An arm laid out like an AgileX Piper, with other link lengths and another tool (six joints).
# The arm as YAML. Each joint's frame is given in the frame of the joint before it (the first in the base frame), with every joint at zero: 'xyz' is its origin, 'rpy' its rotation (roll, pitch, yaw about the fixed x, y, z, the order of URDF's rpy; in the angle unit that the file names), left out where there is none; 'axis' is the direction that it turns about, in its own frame. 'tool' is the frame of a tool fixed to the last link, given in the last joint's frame.
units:
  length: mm
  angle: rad
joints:
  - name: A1
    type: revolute
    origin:
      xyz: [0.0, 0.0, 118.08]
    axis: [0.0, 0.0, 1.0]
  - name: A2
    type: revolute
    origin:
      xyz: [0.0, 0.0, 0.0]
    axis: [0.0, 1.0, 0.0]
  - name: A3
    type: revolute
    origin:
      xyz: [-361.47, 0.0, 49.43]
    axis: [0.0, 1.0, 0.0]
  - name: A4
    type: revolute
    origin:
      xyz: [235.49, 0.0, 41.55]
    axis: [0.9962, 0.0, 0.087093]
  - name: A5
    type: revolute
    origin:
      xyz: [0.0, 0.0, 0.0]
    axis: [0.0, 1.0, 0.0]
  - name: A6
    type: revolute
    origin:
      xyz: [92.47, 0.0, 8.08]
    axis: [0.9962, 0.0, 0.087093]
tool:
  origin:
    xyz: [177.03, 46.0, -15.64]
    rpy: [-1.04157, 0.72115, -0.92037]
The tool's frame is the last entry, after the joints.
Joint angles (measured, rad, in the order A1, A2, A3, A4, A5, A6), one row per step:
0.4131, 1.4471, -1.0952, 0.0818, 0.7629, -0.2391
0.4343, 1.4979, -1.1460, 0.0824, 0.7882, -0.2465
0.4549, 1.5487, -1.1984, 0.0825, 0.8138, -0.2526
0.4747, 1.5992, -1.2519, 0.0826, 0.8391, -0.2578
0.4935, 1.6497, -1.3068, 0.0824, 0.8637, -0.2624
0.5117, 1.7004, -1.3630, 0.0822, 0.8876, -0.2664
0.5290, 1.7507, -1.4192, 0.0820, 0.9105, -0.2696
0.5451, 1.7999, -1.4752, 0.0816, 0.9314, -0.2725
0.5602, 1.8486, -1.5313, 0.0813, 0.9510, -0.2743
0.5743, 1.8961, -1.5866, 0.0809, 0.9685, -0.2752
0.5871, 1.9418, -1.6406, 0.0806, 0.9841, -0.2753
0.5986, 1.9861, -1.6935, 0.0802, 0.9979, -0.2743
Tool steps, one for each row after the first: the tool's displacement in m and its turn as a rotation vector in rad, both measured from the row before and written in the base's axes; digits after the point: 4 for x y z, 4 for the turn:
0.0067, 0.0113, -0.0033, -0.0126, 0.0215, 0.0294
0.0068, 0.0116, -0.0036, -0.0122, 0.0203, 0.0279
0.0068, 0.0118, -0.0039, -0.0114, 0.0188, 0.0264
0.0071, 0.0120, -0.0042, -0.0108, 0.0167, 0.0249
0.0072, 0.0123, -0.0046, -0.0099, 0.0152, 0.0238
0.0071, 0.0124, -0.0051, -0.0092, 0.0140, 0.0221
0.0072, 0.0123, -0.0054, -0.0081, 0.0113, 0.0205
0.0072, 0.0123, -0.0058, -0.0068, 0.0099, 0.0184
0.0071, 0.0122, -0.0061, -0.0055, 0.0079, 0.0164
0.0070, 0.0118, -0.0062, -0.0040, 0.0060, 0.0142
0.0070, 0.0114, -0.0064, -0.0028, 0.0044, 0.0117

